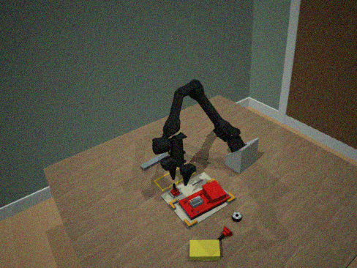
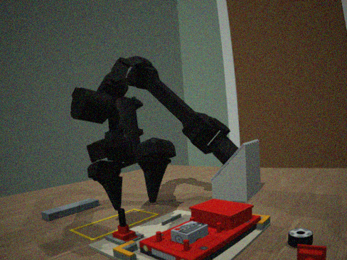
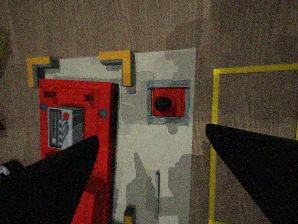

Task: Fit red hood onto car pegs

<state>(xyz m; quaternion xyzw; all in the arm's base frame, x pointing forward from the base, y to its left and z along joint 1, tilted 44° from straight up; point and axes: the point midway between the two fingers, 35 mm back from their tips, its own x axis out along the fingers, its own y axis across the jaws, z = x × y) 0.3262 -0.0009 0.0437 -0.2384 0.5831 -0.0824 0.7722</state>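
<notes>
Now: the red hood 12 cm to the left of my gripper tip, 10 cm behind it and 2 cm below it. The rest, counted from my gripper tip: black wheel (26 cm to the left, 11 cm behind, 5 cm below); then yellow block (31 cm to the left, 9 cm ahead, 5 cm below); then engine block (12 cm to the left, 4 cm below, 1 cm behind).
</notes>
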